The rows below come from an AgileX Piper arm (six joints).
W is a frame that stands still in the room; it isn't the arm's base.
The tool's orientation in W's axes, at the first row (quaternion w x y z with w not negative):
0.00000, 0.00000, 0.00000, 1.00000
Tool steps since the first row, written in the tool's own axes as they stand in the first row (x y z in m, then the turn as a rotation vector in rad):
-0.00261, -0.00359, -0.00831, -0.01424, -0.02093, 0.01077
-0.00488, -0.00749, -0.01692, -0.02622, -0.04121, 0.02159
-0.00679, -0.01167, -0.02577, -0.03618, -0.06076, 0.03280
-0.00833, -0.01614, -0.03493, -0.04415, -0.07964, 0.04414
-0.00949, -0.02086, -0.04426, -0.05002, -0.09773, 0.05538
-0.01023, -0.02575, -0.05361, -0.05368, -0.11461, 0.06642
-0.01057, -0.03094, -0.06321, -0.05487, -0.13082, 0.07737
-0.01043, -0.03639, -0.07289, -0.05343, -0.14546, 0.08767
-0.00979, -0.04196, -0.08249, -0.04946, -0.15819, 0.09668
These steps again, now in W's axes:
0.00261, 0.00359, -0.00831, 0.01424, 0.02093, 0.01077
0.00488, 0.00749, -0.01692, 0.02622, 0.04121, 0.02159
0.00679, 0.01167, -0.02577, 0.03618, 0.06076, 0.03280
0.00833, 0.01614, -0.03493, 0.04415, 0.07964, 0.04414
0.00949, 0.02086, -0.04426, 0.05002, 0.09773, 0.05538
0.01023, 0.02575, -0.05361, 0.05368, 0.11461, 0.06642
0.01057, 0.03094, -0.06321, 0.05487, 0.13082, 0.07737
0.01043, 0.03639, -0.07289, 0.05343, 0.14546, 0.08767
0.00979, 0.04196, -0.08249, 0.04946, 0.15819, 0.09668

